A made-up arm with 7 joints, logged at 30 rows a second.
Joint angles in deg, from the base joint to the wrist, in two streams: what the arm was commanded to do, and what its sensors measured. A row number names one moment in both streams.
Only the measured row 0 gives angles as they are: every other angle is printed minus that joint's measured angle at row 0.
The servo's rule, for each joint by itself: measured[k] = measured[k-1] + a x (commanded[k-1-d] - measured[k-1]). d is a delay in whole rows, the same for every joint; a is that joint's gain. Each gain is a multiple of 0.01, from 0.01 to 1. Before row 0 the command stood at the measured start. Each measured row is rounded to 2 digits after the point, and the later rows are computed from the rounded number. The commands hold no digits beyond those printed.
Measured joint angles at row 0: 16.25, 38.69, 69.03, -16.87, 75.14, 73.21, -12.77
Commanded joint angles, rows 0 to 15: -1.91, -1.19, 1.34, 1.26, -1.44, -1.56, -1.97; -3.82, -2.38, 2.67, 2.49, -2.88, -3.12, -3.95; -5.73, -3.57, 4.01, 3.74, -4.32, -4.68, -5.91; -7.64, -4.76, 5.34, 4.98, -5.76, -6.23, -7.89; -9.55, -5.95, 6.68, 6.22, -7.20, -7.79, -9.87; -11.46, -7.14, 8.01, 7.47, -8.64, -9.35, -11.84; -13.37, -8.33, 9.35, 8.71, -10.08, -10.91, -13.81; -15.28, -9.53, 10.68, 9.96, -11.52, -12.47, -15.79; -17.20, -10.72, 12.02, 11.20, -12.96, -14.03, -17.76; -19.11, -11.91, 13.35, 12.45, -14.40, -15.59, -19.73; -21.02, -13.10, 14.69, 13.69, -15.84, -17.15, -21.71; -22.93, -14.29, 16.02, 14.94, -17.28, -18.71, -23.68; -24.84, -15.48, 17.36, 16.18, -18.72, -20.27, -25.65; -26.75, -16.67, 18.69, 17.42, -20.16, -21.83, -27.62; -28.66, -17.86, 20.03, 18.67, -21.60, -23.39, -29.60; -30.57, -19.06, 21.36, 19.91, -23.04, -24.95, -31.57
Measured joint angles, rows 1 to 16: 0.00, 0.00, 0.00, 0.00, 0.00, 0.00, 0.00; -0.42, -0.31, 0.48, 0.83, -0.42, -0.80, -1.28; -1.17, -0.85, 1.27, 1.93, -1.13, -1.98, -3.02; -2.17, -1.56, 2.26, 3.12, -2.06, -3.36, -4.90; -3.37, -2.39, 3.37, 4.35, -3.13, -4.82, -6.84; -4.73, -3.32, 4.56, 5.58, -4.31, -6.33, -8.81; -6.21, -4.31, 5.80, 6.83, -5.57, -7.87, -10.78; -7.79, -5.36, 7.08, 8.07, -6.88, -9.42, -12.75; -9.44, -6.44, 8.38, 9.32, -8.23, -10.98, -14.73; -11.15, -7.55, 9.69, 10.56, -9.60, -12.54, -16.70; -12.90, -8.68, 11.01, 11.81, -10.99, -14.10, -18.67; -14.69, -9.83, 12.33, 13.05, -12.40, -15.66, -20.65; -16.50, -10.99, 13.66, 14.30, -13.82, -17.22, -22.62; -18.33, -12.16, 14.99, 15.54, -15.24, -18.78, -24.59; -20.18, -13.33, 16.32, 16.78, -16.67, -20.34, -26.56; -22.05, -14.51, 17.66, 18.03, -18.10, -21.90, -28.54
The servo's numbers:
d 1
a 0.22 0.26 0.36 0.66 0.29 0.51 0.65

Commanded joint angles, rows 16 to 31: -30.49, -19.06, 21.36, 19.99, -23.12, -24.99, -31.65; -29.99, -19.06, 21.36, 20.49, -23.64, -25.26, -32.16; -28.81, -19.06, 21.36, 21.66, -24.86, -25.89, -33.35; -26.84, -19.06, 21.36, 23.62, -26.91, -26.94, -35.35; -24.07, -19.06, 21.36, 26.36, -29.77, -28.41, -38.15; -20.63, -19.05, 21.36, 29.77, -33.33, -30.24, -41.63; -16.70, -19.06, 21.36, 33.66, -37.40, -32.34, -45.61; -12.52, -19.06, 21.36, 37.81, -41.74, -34.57, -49.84; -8.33, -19.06, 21.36, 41.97, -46.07, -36.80, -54.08; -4.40, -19.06, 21.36, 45.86, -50.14, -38.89, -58.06; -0.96, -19.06, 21.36, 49.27, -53.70, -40.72, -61.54; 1.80, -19.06, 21.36, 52.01, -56.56, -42.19, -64.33; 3.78, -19.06, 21.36, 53.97, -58.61, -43.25, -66.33; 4.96, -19.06, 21.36, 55.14, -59.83, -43.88, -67.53; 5.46, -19.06, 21.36, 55.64, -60.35, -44.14, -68.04; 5.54, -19.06, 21.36, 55.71, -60.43, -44.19, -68.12
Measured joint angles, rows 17 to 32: -23.92, -15.69, 18.99, 19.27, -19.53, -23.46, -30.51; -25.37, -16.57, 19.84, 19.75, -20.57, -24.24, -31.25; -26.39, -17.22, 20.39, 20.24, -21.46, -24.76, -31.84; -26.92, -17.70, 20.74, 21.18, -22.45, -25.34, -32.82; -26.90, -18.05, 20.96, 22.79, -23.74, -26.16, -34.46; -26.28, -18.31, 21.10, 25.15, -25.49, -27.31, -36.86; -25.04, -18.50, 21.19, 28.20, -27.76, -28.80, -39.96; -23.21, -18.65, 21.25, 31.80, -30.56, -30.61, -43.63; -20.86, -18.76, 21.29, 35.77, -33.80, -32.63, -47.67; -18.10, -18.84, 21.32, 39.86, -37.36, -34.76, -51.84; -15.09, -18.90, 21.33, 43.82, -41.07, -36.87, -55.88; -11.98, -18.94, 21.34, 47.42, -44.73, -38.83, -59.56; -8.95, -18.97, 21.35, 50.45, -48.16, -40.54, -62.66; -6.15, -18.99, 21.35, 52.77, -51.19, -41.92, -65.05; -3.71, -19.01, 21.35, 54.33, -53.70, -42.92, -66.66; -1.69, -19.02, 21.35, 55.19, -55.63, -43.54, -67.56
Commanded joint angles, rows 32 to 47: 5.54, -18.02, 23.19, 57.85, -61.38, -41.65, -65.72; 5.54, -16.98, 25.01, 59.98, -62.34, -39.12, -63.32; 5.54, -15.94, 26.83, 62.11, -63.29, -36.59, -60.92; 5.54, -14.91, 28.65, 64.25, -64.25, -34.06, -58.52; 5.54, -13.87, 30.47, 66.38, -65.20, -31.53, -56.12; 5.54, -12.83, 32.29, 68.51, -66.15, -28.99, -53.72; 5.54, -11.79, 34.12, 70.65, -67.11, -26.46, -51.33; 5.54, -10.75, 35.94, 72.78, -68.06, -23.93, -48.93; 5.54, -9.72, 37.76, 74.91, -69.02, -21.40, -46.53; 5.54, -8.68, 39.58, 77.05, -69.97, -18.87, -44.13; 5.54, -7.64, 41.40, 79.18, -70.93, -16.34, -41.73; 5.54, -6.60, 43.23, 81.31, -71.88, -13.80, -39.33; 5.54, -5.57, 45.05, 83.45, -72.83, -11.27, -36.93; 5.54, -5.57, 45.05, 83.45, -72.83, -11.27, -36.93; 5.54, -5.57, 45.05, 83.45, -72.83, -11.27, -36.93; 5.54, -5.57, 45.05, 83.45, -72.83, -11.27, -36.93
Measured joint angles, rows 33 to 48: -0.10, -19.03, 21.35, 55.53, -57.02, -43.87, -67.92; 1.14, -18.77, 22.01, 57.06, -58.28, -42.74, -66.49; 2.11, -18.30, 23.09, 58.99, -59.46, -40.89, -64.43; 2.86, -17.69, 24.44, 61.05, -60.57, -38.70, -62.15; 3.45, -16.97, 25.96, 63.16, -61.64, -36.33, -59.79; 3.91, -16.16, 27.58, 65.29, -62.67, -33.88, -57.40; 4.27, -15.29, 29.28, 67.42, -63.68, -31.39, -55.01; 4.55, -14.38, 31.02, 69.55, -64.67, -28.88, -52.62; 4.77, -13.44, 32.79, 71.68, -65.65, -26.36, -50.22; 4.94, -12.47, 34.58, 73.81, -66.63, -23.83, -47.82; 5.07, -11.48, 36.38, 75.95, -67.60, -21.30, -45.42; 5.17, -10.48, 38.19, 78.08, -68.57, -18.77, -43.02; 5.25, -9.47, 40.00, 80.21, -69.53, -16.24, -40.62; 5.31, -8.46, 41.82, 82.35, -70.49, -13.71, -38.22; 5.36, -7.71, 42.98, 83.08, -71.17, -12.47, -37.38; 5.40, -7.15, 43.73, 83.32, -71.65, -11.86, -37.09
